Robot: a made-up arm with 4 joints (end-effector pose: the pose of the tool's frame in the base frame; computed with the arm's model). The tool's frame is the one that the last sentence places.
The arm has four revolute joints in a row. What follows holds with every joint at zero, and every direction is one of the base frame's. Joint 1 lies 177 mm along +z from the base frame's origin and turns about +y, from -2.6 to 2.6 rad. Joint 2 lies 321 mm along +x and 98 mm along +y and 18 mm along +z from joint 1 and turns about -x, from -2.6 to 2.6 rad. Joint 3 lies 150 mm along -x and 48 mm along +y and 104 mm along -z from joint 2 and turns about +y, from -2.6 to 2.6 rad. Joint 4 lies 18 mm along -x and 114 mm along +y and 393 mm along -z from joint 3 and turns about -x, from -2.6 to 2.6 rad. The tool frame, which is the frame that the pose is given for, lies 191 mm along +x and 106 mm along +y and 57 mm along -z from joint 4; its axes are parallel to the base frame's.
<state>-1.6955 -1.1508 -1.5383 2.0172</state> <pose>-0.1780 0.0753 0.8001 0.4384 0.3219 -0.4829 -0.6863</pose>
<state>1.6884 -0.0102 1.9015 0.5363</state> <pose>-0.0440 0.3231 0.5391 0.2130 -0.0638 -0.9400 -0.2588</pose>
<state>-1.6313 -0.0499 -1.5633 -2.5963</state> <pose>-0.1175 0.1955 0.6323 0.0311 0.0188 0.2683 -0.9627</pose>
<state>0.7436 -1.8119 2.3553 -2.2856</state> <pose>-0.0012 0.0965 0.3917 0.4904 -0.2382 -0.7726 0.3255</pose>
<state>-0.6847 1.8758 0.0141 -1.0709</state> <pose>0.3277 -0.3946 0.3123 0.8669 -0.3666 -0.3082 -0.1381</pose>
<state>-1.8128 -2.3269 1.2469 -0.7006</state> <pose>-0.4422 0.1863 -0.0589 0.3444 0.1659 0.2109 0.8996</pose>
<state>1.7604 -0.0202 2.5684 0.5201</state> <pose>0.2822 0.3192 0.3702 0.5381 -0.1528 -0.8000 -0.2170</pose>
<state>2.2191 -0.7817 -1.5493 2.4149</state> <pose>-0.2861 0.0877 -0.3533 0.2006 -0.8580 0.4468 0.1552</pose>
